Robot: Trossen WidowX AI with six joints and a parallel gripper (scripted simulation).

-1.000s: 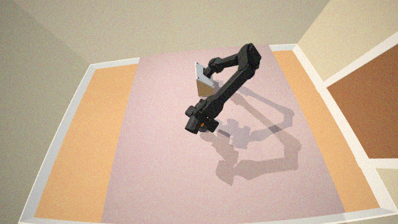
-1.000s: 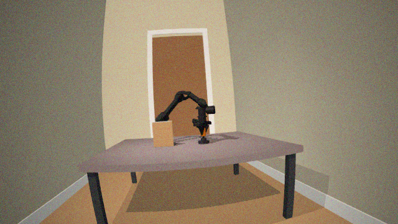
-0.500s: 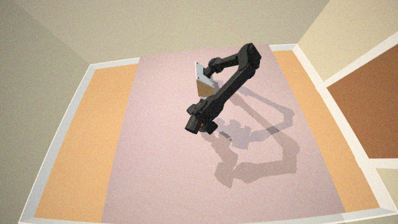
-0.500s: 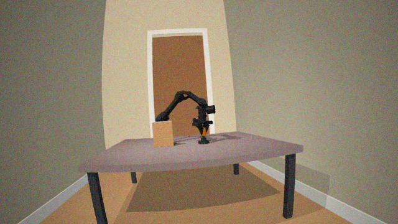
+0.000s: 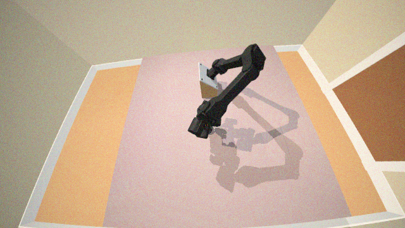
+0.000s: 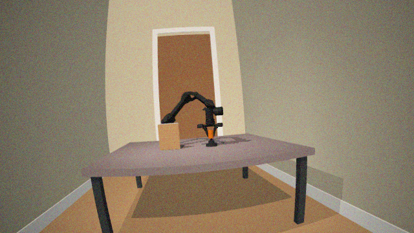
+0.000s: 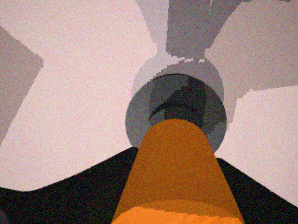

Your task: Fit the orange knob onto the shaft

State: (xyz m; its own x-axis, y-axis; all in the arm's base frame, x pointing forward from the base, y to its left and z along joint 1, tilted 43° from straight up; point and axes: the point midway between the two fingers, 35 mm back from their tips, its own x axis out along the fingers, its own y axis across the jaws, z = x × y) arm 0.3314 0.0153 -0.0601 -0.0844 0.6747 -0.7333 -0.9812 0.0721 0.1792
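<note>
The orange knob lies 20 mm above my gripper tip. Round my gripper tip: dark pedestal 40 mm below.
</note>
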